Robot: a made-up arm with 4 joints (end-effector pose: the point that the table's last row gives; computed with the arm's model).
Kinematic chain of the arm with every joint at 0, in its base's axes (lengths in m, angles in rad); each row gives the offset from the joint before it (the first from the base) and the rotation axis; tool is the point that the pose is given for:
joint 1: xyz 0 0 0.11 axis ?
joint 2: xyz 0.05 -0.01 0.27 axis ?
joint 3: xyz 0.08 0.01 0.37 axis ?
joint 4: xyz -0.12 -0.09 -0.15 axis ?
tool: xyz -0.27 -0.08 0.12
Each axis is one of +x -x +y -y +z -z.
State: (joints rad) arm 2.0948 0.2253 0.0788 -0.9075
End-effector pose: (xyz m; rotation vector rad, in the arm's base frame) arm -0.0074 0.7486 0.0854 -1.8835 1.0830 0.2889
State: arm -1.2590 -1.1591 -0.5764 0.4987
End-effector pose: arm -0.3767 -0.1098 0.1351 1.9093 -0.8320 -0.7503
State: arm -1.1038 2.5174 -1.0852 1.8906
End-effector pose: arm 0.3822 0.1755 0.1513 -1.8193 2.3151 -0.3240
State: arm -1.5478 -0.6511 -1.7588 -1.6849
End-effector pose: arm 0.0861 -0.3362 0.2125 -1.1720 2.7456 0.1074
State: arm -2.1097 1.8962 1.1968 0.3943
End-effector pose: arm 0.5455 -0.3525 -0.1589 0.5972 -0.0344 1.5569
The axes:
joint 1: -x
joint 2: +y
joint 3: -x
joint 4: -z

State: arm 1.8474 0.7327 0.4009 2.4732
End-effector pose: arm 0.3334 0.3547 -0.1126 1.5740 2.1013 1.3627
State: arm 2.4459 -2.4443 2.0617 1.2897
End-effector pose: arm 0.0337 0.0428 0.2084 -1.0347 2.7066 -0.8241
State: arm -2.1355 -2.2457 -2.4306 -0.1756
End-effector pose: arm 0.0358 -0.0007 0.3264 -0.6614 2.4416 -0.2854
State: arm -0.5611 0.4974 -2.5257 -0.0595
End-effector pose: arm -0.0809 -0.2121 0.7653 2.9933 0.3317 -0.6275
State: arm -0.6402 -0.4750 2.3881 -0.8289
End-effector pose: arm -0.3819 -0.2653 0.8507 -1.5525 0.6501 0.0817
